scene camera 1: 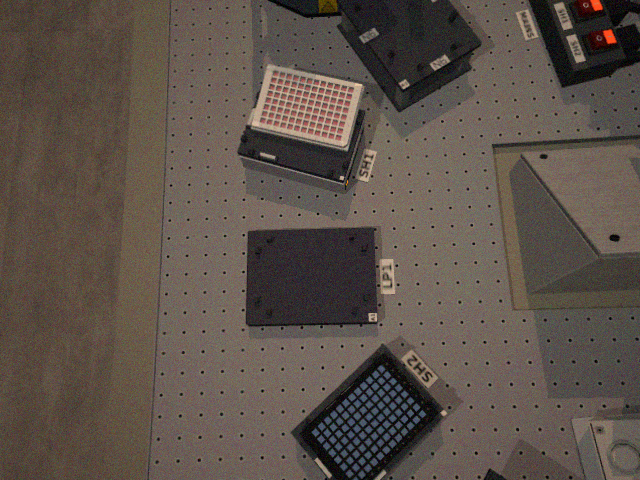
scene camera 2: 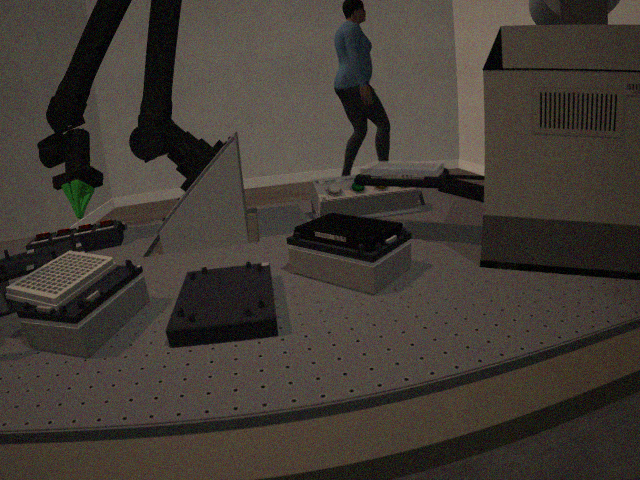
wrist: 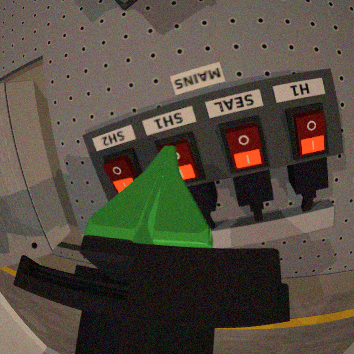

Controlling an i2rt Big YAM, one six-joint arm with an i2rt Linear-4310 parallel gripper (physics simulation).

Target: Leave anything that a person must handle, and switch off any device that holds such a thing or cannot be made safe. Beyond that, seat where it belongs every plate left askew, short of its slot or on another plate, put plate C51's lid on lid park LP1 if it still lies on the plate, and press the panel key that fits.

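Where they show: gripper, fingertip midpoint: (scene camera 2: 79, 218) (wrist: 169, 152); arm's base at its link origin: (scene camera 2: 205, 167).
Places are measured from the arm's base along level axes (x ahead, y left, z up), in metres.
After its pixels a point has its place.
My gripper (scene camera 2: 79, 215) {x 0.072, y -0.285, z -0.059 m} (wrist: 169, 152) {x 0.072, y -0.285, z -0.059 m} is shut and empty. In the wrist view its green tips overlap the SH1 switch (wrist: 187, 172) {x 0.050, y -0.292, z -0.080 m} on the mains strip (scene camera 1: 594, 67) {x 0.052, y -0.204, z -0.093 m} (wrist: 267, 120) {x 0.089, y -0.350, z -0.089 m}; contact cannot be told. The SH1, SH2, SEAL and H1 switches show orange. A white plate with pink wells (scene camera 1: 308, 105) {x 0.418, y -0.134, z -0.054 m} (scene camera 2: 62, 276) {x 0.433, y -0.128, z -0.055 m} sits shifted and tilted on shaker SH1 (scene camera 1: 294, 164) {x 0.435, y -0.062, z -0.074 m} (scene camera 2: 111, 317) {x 0.454, y -0.064, z -0.106 m}. A black plate with blue wells (scene camera 1: 369, 421) {x 0.340, y 0.242, z -0.060 m} (scene camera 2: 351, 227) {x 0.351, y 0.246, z -0.060 m} lies on shaker SH2 (scene camera 2: 330, 268) {x 0.378, y 0.210, z -0.105 m}. Lid park LP1 (scene camera 1: 310, 279) {x 0.412, y 0.079, z -0.105 m} (scene camera 2: 224, 304) {x 0.447, y 0.078, z -0.105 m} bears no lid. C51 cannot be identified.
Dark nest N6 (scene camera 1: 413, 41) {x 0.284, y -0.232, z -0.069 m} stands near SH1. A wedge-shaped mount (scene camera 1: 563, 268) {x 0.139, y 0.079, z -0.017 m} (scene camera 2: 206, 206) {x 0.144, y 0.018, z -0.055 m} stands behind LP1 in scene view 2. A key panel (scene camera 2: 369, 204) {x 0.081, y 0.334, z -0.101 m} stands at the back, near a large grey box (scene camera 2: 558, 170) {x 0.439, y 0.512, z 0.016 m}. A person (scene camera 2: 354, 56) is beyond the table.
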